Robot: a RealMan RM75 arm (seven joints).
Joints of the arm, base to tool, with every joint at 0 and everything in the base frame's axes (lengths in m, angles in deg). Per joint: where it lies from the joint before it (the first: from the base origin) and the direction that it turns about. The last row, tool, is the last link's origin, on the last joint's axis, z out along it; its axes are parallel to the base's.
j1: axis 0 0 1 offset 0 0 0.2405
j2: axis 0 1 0 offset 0 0 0
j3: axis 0 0 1 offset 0 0 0.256
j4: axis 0 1 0 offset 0 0 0
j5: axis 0 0 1 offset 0 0 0.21
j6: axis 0 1 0 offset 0 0 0
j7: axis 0 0 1 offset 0 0 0.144
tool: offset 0 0 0
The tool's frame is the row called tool.
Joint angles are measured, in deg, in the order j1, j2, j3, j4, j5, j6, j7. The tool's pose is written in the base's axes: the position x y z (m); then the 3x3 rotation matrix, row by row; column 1 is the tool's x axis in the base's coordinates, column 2 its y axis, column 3 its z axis. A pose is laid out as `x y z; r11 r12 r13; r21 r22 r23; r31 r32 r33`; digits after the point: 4 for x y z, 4 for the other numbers.
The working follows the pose.
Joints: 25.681 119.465 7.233 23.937 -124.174 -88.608 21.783
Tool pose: 0.2043 0.2518 -0.0909; 0.3378 -0.5949 -0.7294; 0.0027 -0.7743 0.6328; -0.9412 -0.2157 -0.2600
Where each joint sits with the arm in this pose, in the base's axes (m; each line is computed from the numbers above, not from the rounded line before):
j1: 0.0000 0.0000 0.2405
j2: 0.0000 0.0000 0.2405
j3: 0.2009 0.0966 0.1146
j4: 0.2009 0.0966 0.1146
j5: 0.3094 0.1607 -0.0534
j6: 0.3094 0.1607 -0.0534
j7: 0.2043 0.2518 -0.0909
the tool: 0.2043 0.2518 -0.0909

